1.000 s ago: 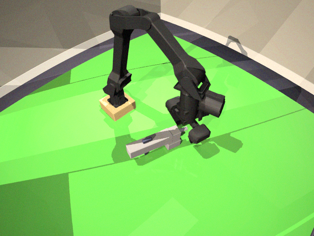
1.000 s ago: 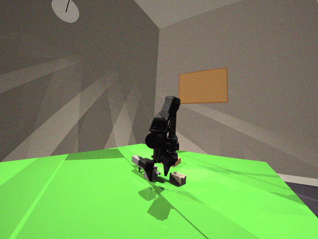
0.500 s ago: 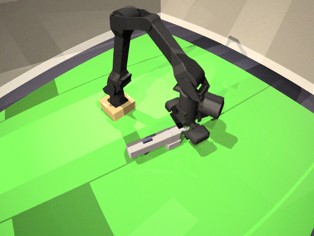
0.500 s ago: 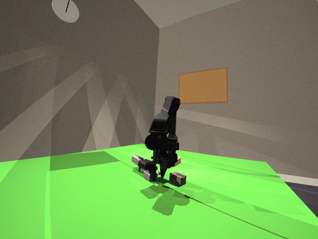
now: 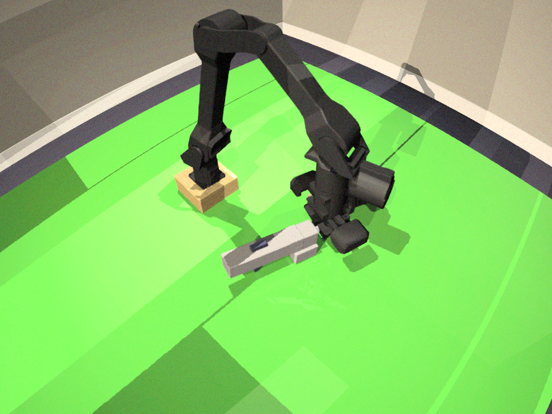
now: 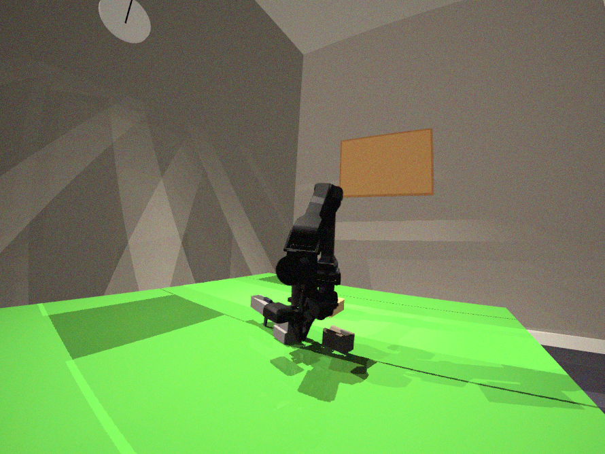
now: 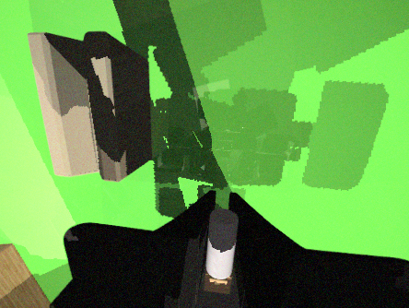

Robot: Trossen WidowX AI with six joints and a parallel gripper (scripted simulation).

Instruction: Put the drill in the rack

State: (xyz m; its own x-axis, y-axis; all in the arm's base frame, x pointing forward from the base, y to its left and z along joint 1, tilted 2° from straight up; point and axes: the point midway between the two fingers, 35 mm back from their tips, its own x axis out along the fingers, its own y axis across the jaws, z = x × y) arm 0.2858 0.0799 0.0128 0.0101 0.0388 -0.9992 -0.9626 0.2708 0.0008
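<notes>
Right now my gripper tip is 5 cm to the left of the drill, 4 cm below it and 2 cm past it. Also, from my gripper tip: rack 7 cm to the left, 6 cm behind; blue key 14 cm to the right, 4 cm behind, 4 cm above.
</notes>
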